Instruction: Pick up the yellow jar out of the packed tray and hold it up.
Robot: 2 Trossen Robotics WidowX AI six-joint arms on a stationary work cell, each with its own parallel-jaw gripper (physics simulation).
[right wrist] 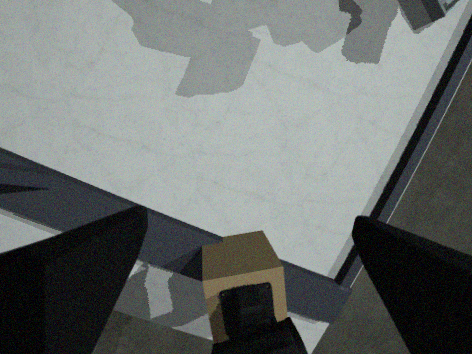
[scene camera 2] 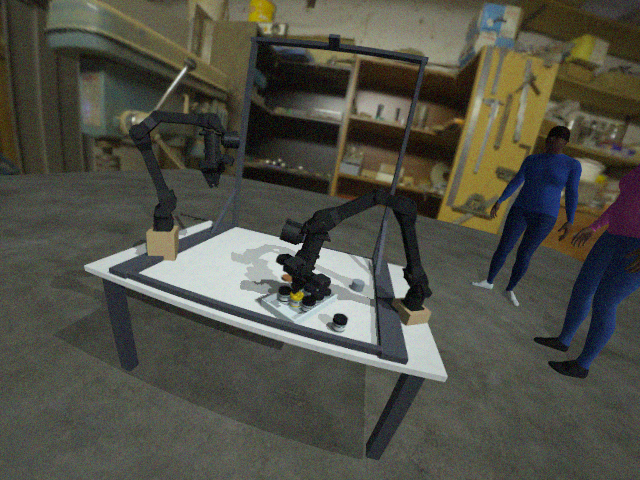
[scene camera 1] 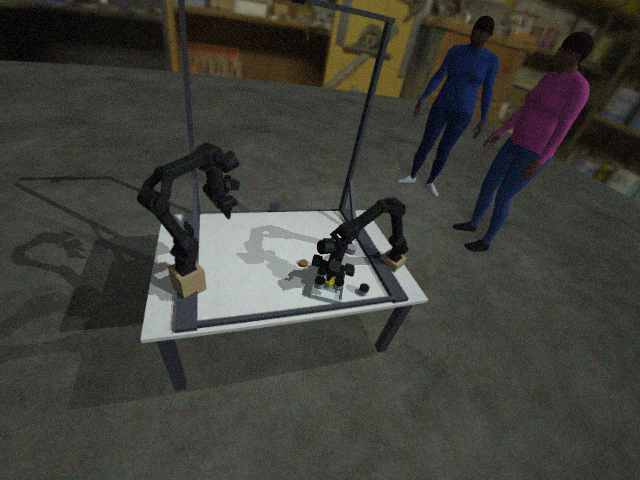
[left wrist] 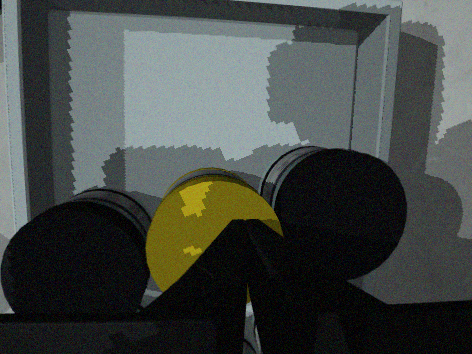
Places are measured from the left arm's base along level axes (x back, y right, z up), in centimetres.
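Pixels of known places: left gripper, fingertip midpoint: (scene camera 2: pixel 294 293) (scene camera 1: pixel 327 280) (left wrist: pixel 244 232); right gripper, fingertip midpoint: (right wrist: pixel 252 221) (scene camera 2: pixel 214 187) (scene camera 1: pixel 223 213); left arm's base, origin of the base link: (scene camera 2: pixel 412 305) (scene camera 1: pixel 394 256); right arm's base, origin of the base link: (right wrist: pixel 247 308) (scene camera 2: pixel 163 228) (scene camera 1: pixel 186 268).
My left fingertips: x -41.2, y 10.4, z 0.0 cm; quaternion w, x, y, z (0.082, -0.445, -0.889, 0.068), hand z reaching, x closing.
Observation:
Ahead of a thing's pixels: the offset from my left fingertips to its top centre.
The yellow jar @[dx +1.0, dy -0.4, dz +0.0 cm] (scene camera 1: pixel 329 282) (scene camera 2: pixel 296 302) (left wrist: pixel 192 225) stands in the tray @[dx +3.4, dy +1.1, dz -2.1 cm] (scene camera 1: pixel 326 296) (scene camera 2: pixel 279 311) (left wrist: pixel 372 95), between a black-lidded jar @[dx -2.3, dy +2.5, dz +0.1 cm] (scene camera 1: pixel 319 280) (scene camera 2: pixel 283 294) (left wrist: pixel 75 255) and another black-lidded jar @[dx +4.2, dy -3.6, dz +0.0 cm] (scene camera 1: pixel 339 282) (scene camera 2: pixel 308 302) (left wrist: pixel 345 210). My left gripper (scene camera 2: pixel 296 289) (left wrist: pixel 244 232) is shut with its fingertips together and empty, at the yellow lid; its fingers cover part of that lid in the left wrist view. Whether the tips touch the lid is unclear. My right gripper (scene camera 1: pixel 229 214) (scene camera 2: pixel 212 183) (right wrist: pixel 252 221) is open and empty, high above the other side of the table.
A loose black-lidded jar @[dx +11.3, dy -13.0, dz -0.4 cm] (scene camera 1: pixel 364 288) (scene camera 2: pixel 339 322) stands right of the tray. A grey-blue cylinder @[dx +29.4, dy +9.0, dz -1.1 cm] (scene camera 1: pixel 351 249) (scene camera 2: pixel 357 284) and an orange-brown disc @[dx +2.1, dy +17.2, dz -3.4 cm] (scene camera 1: pixel 302 262) (scene camera 2: pixel 286 277) lie behind it. A dark frame bar (scene camera 1: pixel 268 316) (scene camera 2: pixel 242 311) runs along the front edge.

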